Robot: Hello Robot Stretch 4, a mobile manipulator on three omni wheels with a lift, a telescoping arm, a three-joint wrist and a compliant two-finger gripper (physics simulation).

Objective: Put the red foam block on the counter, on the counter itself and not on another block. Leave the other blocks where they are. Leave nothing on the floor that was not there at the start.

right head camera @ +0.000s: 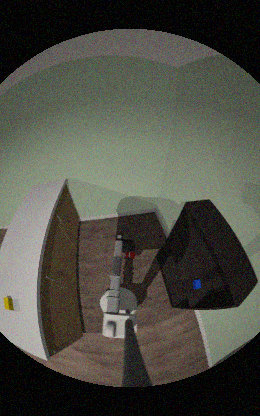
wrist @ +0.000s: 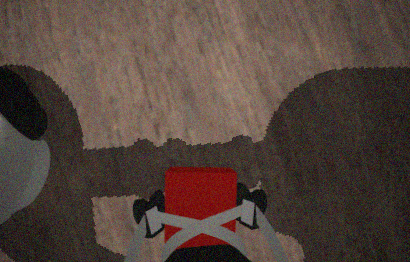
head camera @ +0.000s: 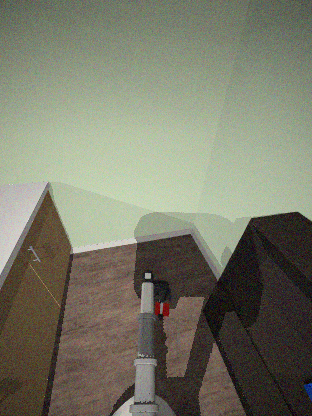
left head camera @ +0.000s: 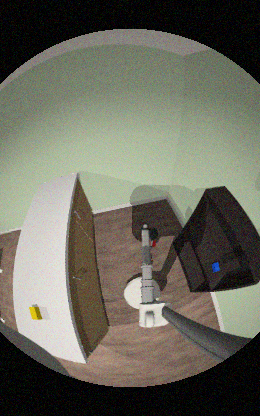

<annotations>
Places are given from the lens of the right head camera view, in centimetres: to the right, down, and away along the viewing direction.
counter (right head camera: 46, 222): -70, 13, 75
dark bookcase (right head camera: 220, 255): 51, 27, 44
The marked spots on the dark bookcase and the counter are 126 cm apart.
</annotations>
